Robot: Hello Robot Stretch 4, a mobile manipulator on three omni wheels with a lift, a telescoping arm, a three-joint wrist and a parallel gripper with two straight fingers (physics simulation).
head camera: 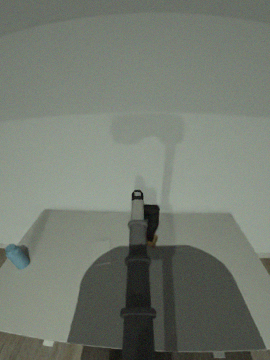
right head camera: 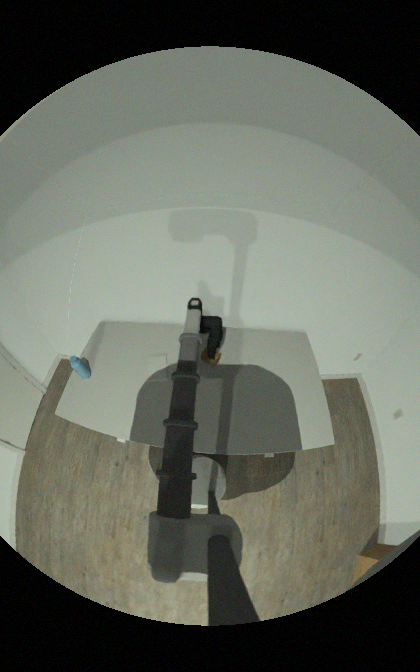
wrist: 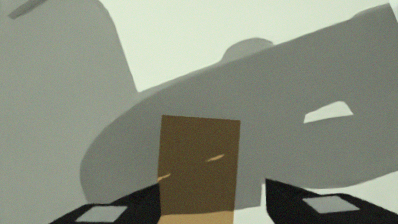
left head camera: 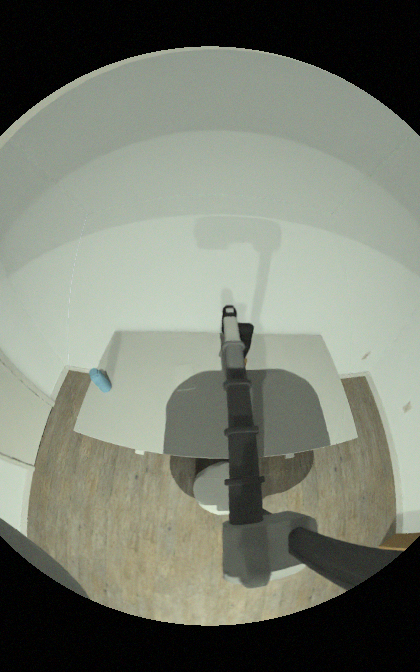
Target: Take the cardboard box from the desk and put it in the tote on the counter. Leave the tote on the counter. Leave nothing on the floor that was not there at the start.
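Places are measured from the robot's base along level axes (x ahead, y left, z up), in centimetres.
Pixels of known places: gripper, between the fingertips: [head camera: 152,235] [wrist: 212,197].
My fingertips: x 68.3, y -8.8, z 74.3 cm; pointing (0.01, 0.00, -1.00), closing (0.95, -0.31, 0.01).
Note:
For each thing: its top centre in the pictures, then the offset to it from my fingertips. Level surfaces: height alone.
- cardboard box, centre of its top: [wrist: 196,176] [head camera: 149,236] dy +1.9, dx -0.6, dz +0.0 cm
- desk, height of its surface: dz -5.1 cm
- blue bottle, centre of its top: [head camera: 10,247] dy +75.8, dx -17.9, dz +11.5 cm
The cardboard box [head camera: 152,241] [right head camera: 211,357] [wrist: 198,165] is small and brown and sits on the desk [head camera: 55,280] [left head camera: 135,405] [right head camera: 107,395], toward the back and partly hidden by the arm and wrist in the head views. My gripper [wrist: 212,197] is open, pointing down over the box. In the wrist view the box's near part shows between the two fingertips, close beside the left one, with a wider gap on the right. Whether a finger touches it I cannot tell. The tote does not show in these views.
A blue bottle [head camera: 18,256] [left head camera: 100,380] [right head camera: 80,367] stands near the desk's left edge. A wall rises behind the desk. A rounded grey-white thing [left head camera: 210,487] [right head camera: 206,477] shows below the desk's front edge. A brown-orange object [right head camera: 367,565] shows at the lower right.

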